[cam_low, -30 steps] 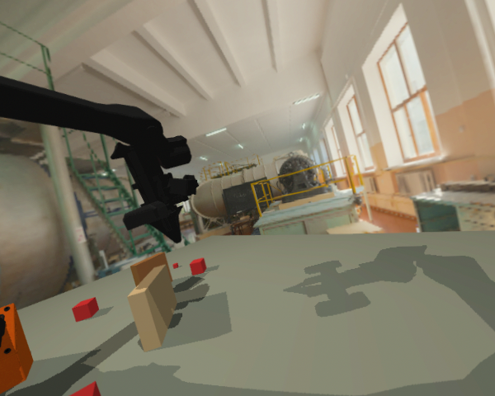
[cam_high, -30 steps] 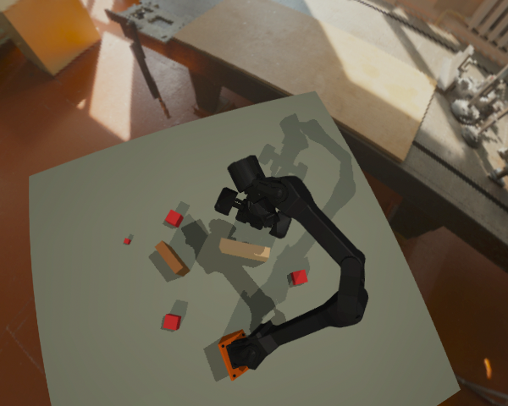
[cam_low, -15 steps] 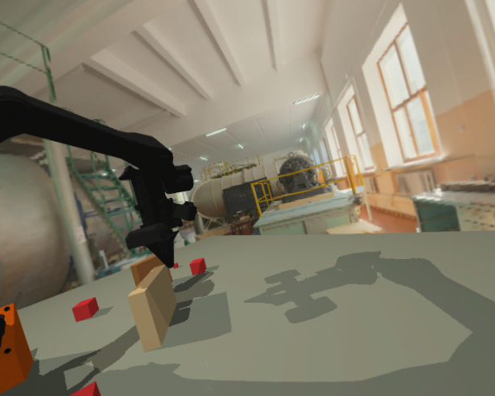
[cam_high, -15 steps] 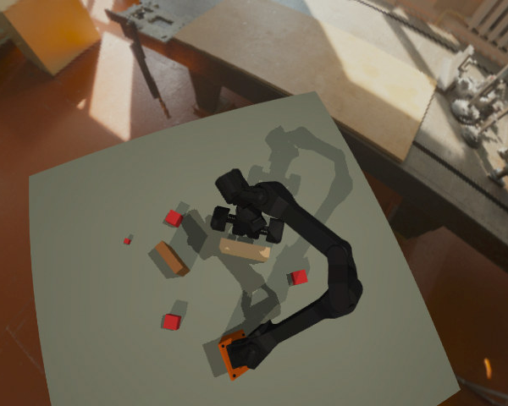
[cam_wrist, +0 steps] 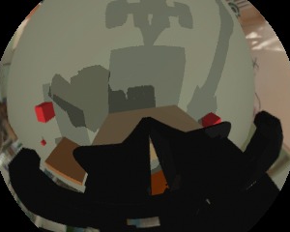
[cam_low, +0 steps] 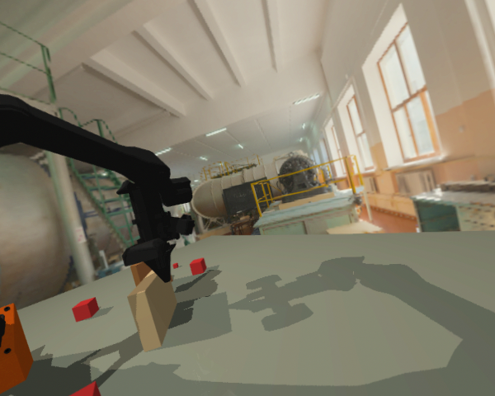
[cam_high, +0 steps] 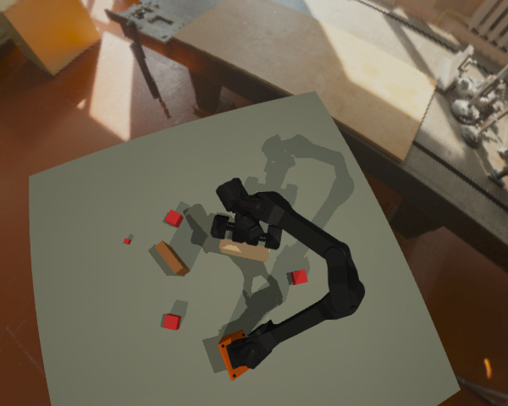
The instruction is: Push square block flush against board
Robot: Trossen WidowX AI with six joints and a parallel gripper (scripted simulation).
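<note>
The tan board is 3 cm below my gripper tip, 3 cm behind it and 1 cm to the left of it. From my gripper tip the other things lie so: brown square block 24 cm to the left, 3 cm below, 1 cm ahead; tiny red cube 39 cm to the left, 12 cm ahead, 8 cm below.
</note>
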